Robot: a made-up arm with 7 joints. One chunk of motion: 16 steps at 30 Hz.
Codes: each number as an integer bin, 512 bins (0 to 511) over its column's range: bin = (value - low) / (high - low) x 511, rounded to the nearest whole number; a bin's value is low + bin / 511 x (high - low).
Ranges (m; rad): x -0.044..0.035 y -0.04..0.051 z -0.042..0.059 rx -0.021..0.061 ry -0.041..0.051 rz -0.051..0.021
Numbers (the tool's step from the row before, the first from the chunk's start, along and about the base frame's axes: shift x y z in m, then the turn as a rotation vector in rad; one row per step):
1: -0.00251 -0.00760 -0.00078 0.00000 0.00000 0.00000
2: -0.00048 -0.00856 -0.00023 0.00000 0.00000 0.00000
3: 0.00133 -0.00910 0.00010 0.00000 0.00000 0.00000
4: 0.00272 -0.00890 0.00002 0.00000 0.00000 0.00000
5: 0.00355 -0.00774 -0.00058 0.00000 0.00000 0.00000
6: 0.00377 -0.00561 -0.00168 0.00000 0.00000 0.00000
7: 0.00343 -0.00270 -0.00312 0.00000 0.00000 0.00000
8: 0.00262 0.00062 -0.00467 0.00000 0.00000 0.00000
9: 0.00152 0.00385 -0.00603 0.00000 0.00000 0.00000
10: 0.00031 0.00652 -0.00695 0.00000 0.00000 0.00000
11: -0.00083 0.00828 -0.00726 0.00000 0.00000 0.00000
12: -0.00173 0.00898 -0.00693 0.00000 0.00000 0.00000
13: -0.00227 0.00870 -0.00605 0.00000 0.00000 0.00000
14: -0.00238 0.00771 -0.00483 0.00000 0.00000 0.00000
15: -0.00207 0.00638 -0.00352 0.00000 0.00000 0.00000
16: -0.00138 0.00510 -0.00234 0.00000 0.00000 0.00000
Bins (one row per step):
1: 268 182 209 131 228 362
2: 282 177 211 131 228 362
3: 293 174 213 131 228 362
4: 302 175 213 131 228 362
5: 308 181 210 131 228 362
6: 309 193 204 131 228 362
7: 307 209 197 131 228 362
8: 302 228 189 131 228 362
9: 294 246 182 131 228 362
10: 287 261 177 131 228 362
11: 279 271 176 131 228 362
12: 273 275 177 131 228 362
13: 270 273 182 131 228 362
14: 269 268 188 131 228 362
15: 271 260 195 131 228 362
16: 276 253 201 131 228 362

